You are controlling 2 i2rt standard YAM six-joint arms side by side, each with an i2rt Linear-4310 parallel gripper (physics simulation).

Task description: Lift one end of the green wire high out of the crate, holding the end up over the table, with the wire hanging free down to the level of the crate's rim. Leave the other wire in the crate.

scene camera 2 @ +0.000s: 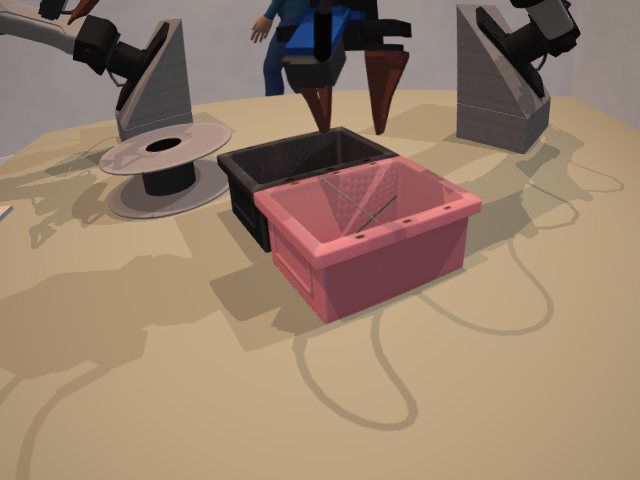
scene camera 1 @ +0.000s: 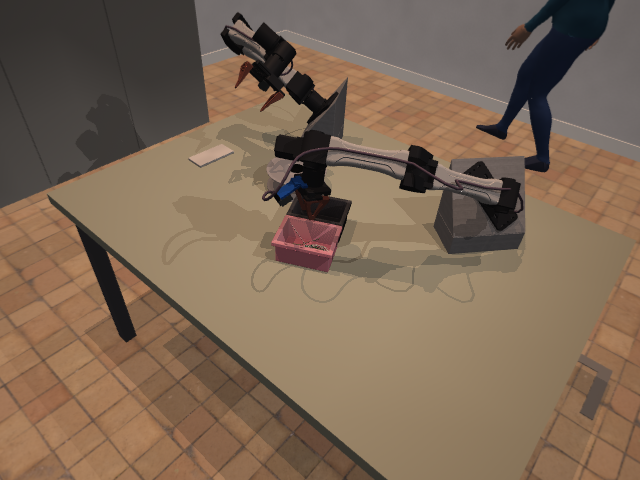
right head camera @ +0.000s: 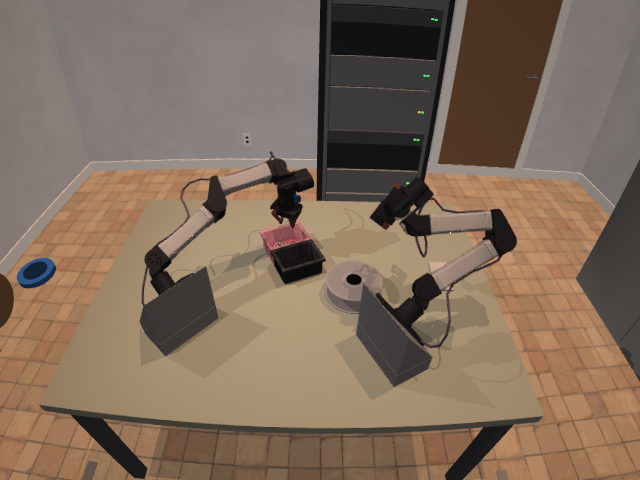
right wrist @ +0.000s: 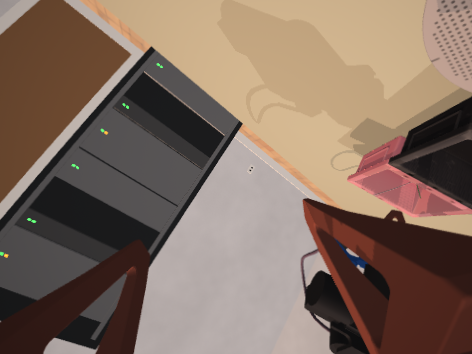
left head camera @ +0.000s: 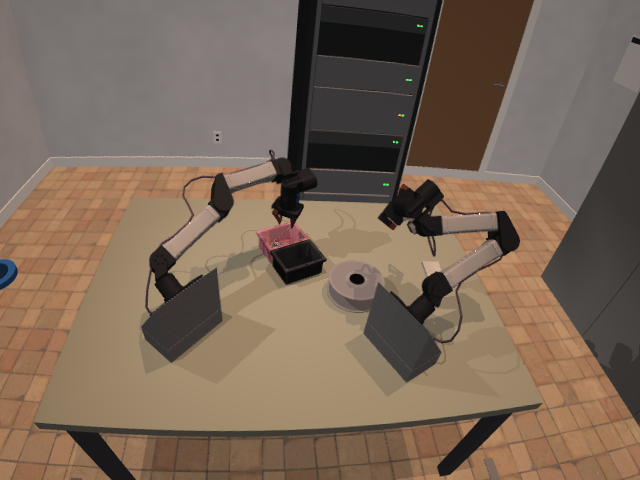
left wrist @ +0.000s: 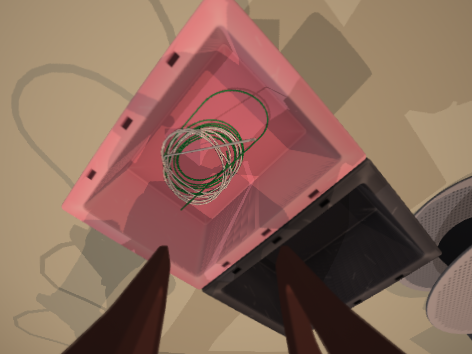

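Seen in the pictures: left gripper, fingertip midpoint: [scene camera 2: 352, 133] [scene camera 1: 307, 214] [right head camera: 287, 225] [right wrist: 396, 216] [left head camera: 286, 225] [left wrist: 224, 255]; right gripper, fingertip midpoint: [scene camera 2: 38, 1] [scene camera 1: 248, 99] [right wrist: 222, 228] [left head camera: 391, 206]; left arm's base at its link origin: [scene camera 2: 510, 53] [scene camera 1: 489, 196]; right arm's base at its link origin: [scene camera 2: 143, 68] [scene camera 1: 322, 109] [right head camera: 399, 320].
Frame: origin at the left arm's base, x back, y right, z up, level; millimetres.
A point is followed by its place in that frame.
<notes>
The pink crate [left head camera: 266, 246] {x -407, y 134, z -83 mm} [scene camera 1: 302, 256] {x -528, y 129, z -113 mm} [scene camera 2: 392, 268] {x -538, y 139, z -121 mm} [left wrist: 298, 93] {x -544, y 225, z -79 mm} holds two coiled wires. The green wire [left wrist: 268, 117] {x -519, y 220, z -149 mm} [scene camera 2: 385, 207] lies in loops tangled with the white-grey wire. One wide green loop bulges out, and a green end sticks out at the coil's lower left in the left wrist view. The white-grey wire [left wrist: 164, 167] {x -476, y 122, z -145 mm} [scene camera 2: 347, 196] has a straight stretch crossing over the coil. My left gripper [left head camera: 285, 224] {x -484, y 183, z -24 mm} [right head camera: 286, 224] {x -484, y 183, z -24 mm} [scene camera 2: 352, 133] {x -484, y 183, z -24 mm} [left wrist: 224, 255] {x -484, y 183, z -24 mm} points down above the crates, open and empty, clear of both wires. My right gripper [scene camera 1: 249, 98] {x -490, y 544, z 152 mm} [right wrist: 222, 228] {x -490, y 544, z 152 mm} is open, raised far from the crate.
A black crate [scene camera 2: 248, 211] {x -465, y 302, z -122 mm} [left wrist: 405, 217] {x -457, y 314, z -79 mm} stands against the pink crate. A large spool [left head camera: 341, 289] {x -289, y 444, z -87 mm} [scene camera 2: 206, 136] {x -325, y 431, z -87 mm} stands beside the black crate. A flat white plate [scene camera 1: 210, 155] {x -556, y 780, z -145 mm} lies on the table [scene camera 1: 413, 361] {x -448, y -260, z -152 mm}. Grey angled mounts carry both arms.
</notes>
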